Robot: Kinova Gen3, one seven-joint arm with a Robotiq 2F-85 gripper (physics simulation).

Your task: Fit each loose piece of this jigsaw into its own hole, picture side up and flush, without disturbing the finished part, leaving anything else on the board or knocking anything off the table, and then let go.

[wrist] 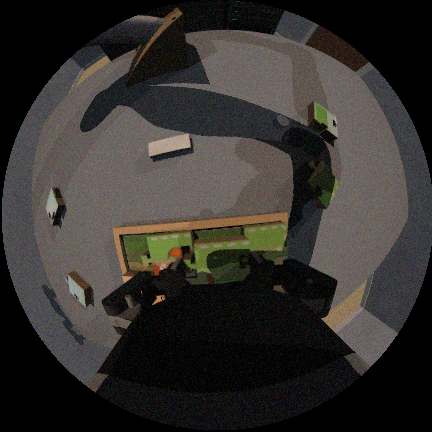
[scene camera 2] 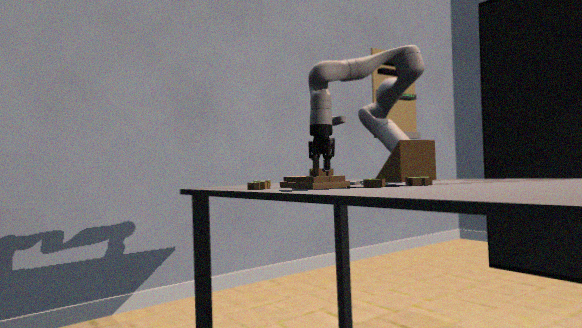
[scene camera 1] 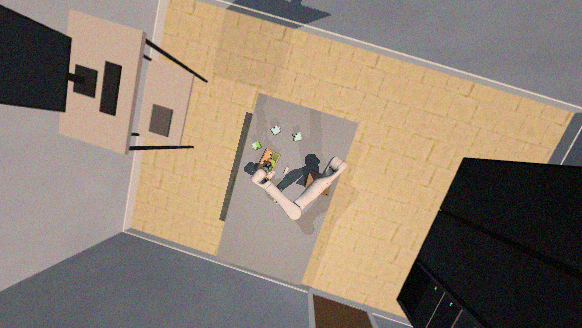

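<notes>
My gripper (scene camera 2: 321, 169) (wrist: 215, 263) is shut on a green jigsaw piece (scene camera 2: 327, 172) (wrist: 202, 253). The piece is low over the board (scene camera 2: 330, 185) (wrist: 200, 223), picture side up, and stands above the finished surface; whether it touches is unclear. In the wrist view it is just below the middle hole of the green row, part of which shows; another hole shows at the row's left end. Loose pale pieces (scene camera 1: 275, 130) (scene camera 1: 297, 136) (wrist: 54, 202) (wrist: 79, 288) and a green one (scene camera 1: 256, 145) lie apart from the board. In the wrist view, green pieces (wrist: 320, 119) (wrist: 325, 186) lie at the right.
A pale block (scene camera 1: 286, 170) (wrist: 170, 145) lies between the board and the arm's brown base (scene camera 1: 310, 181) (scene camera 2: 417, 160) (wrist: 167, 52). A small round disc (wrist: 283, 120) lies near the right-hand pieces. The table (scene camera 1: 270, 240) (scene camera 2: 450, 194) has an edge close beyond the board.
</notes>
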